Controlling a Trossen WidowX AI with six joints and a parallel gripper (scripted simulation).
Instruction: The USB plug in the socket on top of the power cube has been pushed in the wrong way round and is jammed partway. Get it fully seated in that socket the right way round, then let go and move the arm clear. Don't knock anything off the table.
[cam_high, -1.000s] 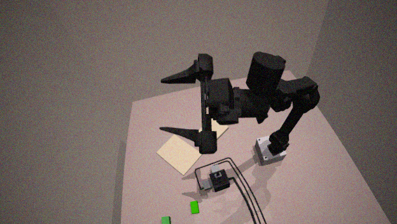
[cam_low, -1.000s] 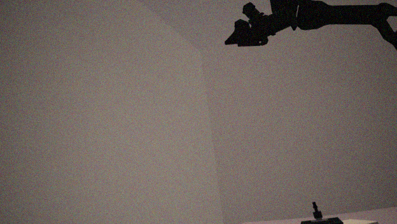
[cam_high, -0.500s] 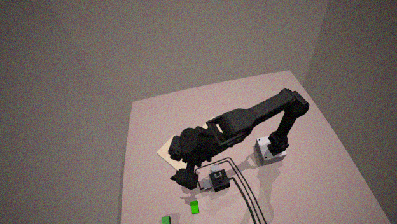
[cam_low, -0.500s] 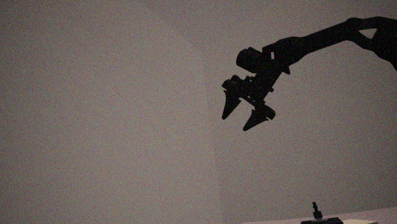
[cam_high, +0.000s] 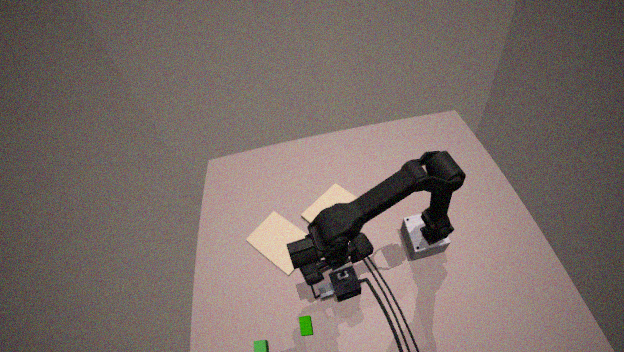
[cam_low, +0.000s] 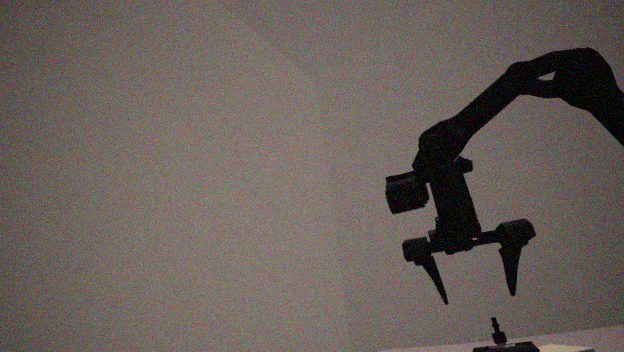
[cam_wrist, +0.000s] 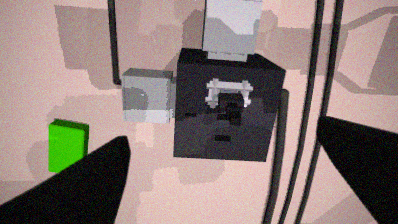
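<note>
Right now the USB plug is 10 mm behind my gripper tip and 50 mm below it.
</note>
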